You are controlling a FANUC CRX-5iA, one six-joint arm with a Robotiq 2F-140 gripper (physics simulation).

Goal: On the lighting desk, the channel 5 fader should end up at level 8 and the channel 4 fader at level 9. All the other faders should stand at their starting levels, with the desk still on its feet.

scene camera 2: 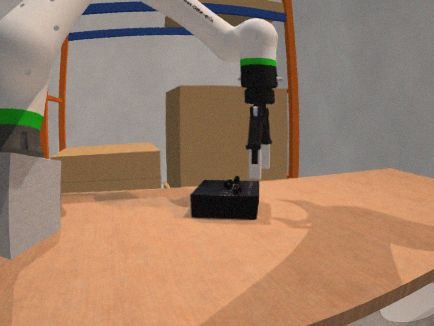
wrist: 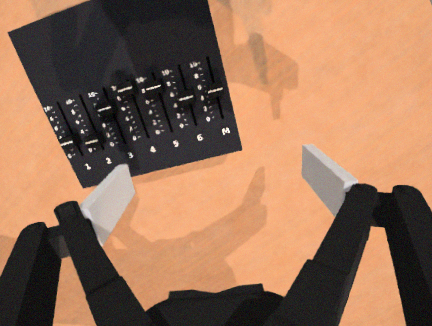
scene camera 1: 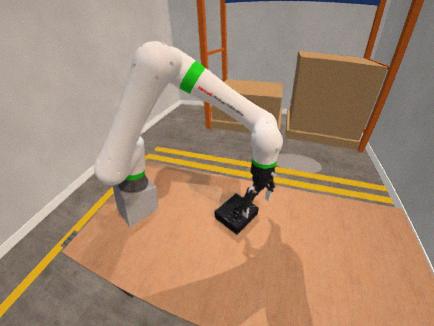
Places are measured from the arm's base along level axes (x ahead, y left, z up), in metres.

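Pixels of known places: gripper, fingertip midpoint: [scene camera 2: 260,172] [wrist: 215,169] [scene camera 1: 256,207]; arm's base, link origin: [scene camera 2: 12,157] [scene camera 1: 133,183].
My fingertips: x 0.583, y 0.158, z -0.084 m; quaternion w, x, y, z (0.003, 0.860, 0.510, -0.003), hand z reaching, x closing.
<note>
For each thing: its top centre in the pictures, then the offset to it from my fingertips. Level surfaces: height alone.
- black lighting desk, top centre: [wrist: 124,94] [scene camera 2: 228,181] [scene camera 1: 236,207] 0.089 m back, 0.025 m right, 0.012 m down
- channel 4 fader, top centre: [wrist: 124,89] 0.091 m back, 0.022 m right, 0.012 m down
- channel 5 fader, top centre: [wrist: 153,87] 0.079 m back, 0.003 m right, 0.012 m down
- channel 3 fader, top centre: [wrist: 104,109] 0.090 m back, 0.046 m right, 0.012 m down
- channel 1 fader, top centre: [wrist: 66,143] 0.089 m back, 0.093 m right, 0.012 m down
- channel 2 fader, top centre: [wrist: 91,141] 0.077 m back, 0.074 m right, 0.012 m down
- channel 6 fader, top centre: [wrist: 185,98] 0.058 m back, 0.013 m left, 0.012 m down
- M fader, top centre: [wrist: 215,90] 0.050 m back, 0.035 m left, 0.012 m down
- wooden table, surface height: 0.081 m down
The black lighting desk [scene camera 1: 233,220] [scene camera 2: 225,206] [wrist: 60,55] rests flat on the table. In the wrist view, the channel 4 fader [wrist: 125,89] stands near the top of its slot, at about level 9. The channel 5 fader [wrist: 153,87] stands beside its 8 mark. The channel 3 fader [wrist: 104,108] is above mid-slot; the channel 1 fader [wrist: 66,143] and channel 2 fader [wrist: 91,141] are low. The channel 6 fader [wrist: 186,98] and M fader [wrist: 215,90] are near mid-slot. My gripper [scene camera 1: 257,205] [scene camera 2: 260,172] [wrist: 215,169] is wide open, empty, above the desk's numbered edge.
The wooden table [scene camera 1: 175,260] [scene camera 2: 125,270] carries the desk and the arm's grey base block [scene camera 1: 137,202] [scene camera 2: 32,205]. Large cardboard boxes [scene camera 1: 335,97] [scene camera 2: 220,135] stand behind the table with an orange rack post [scene camera 1: 395,75] [scene camera 2: 292,100]. Arm shadows fall beside the desk.
</note>
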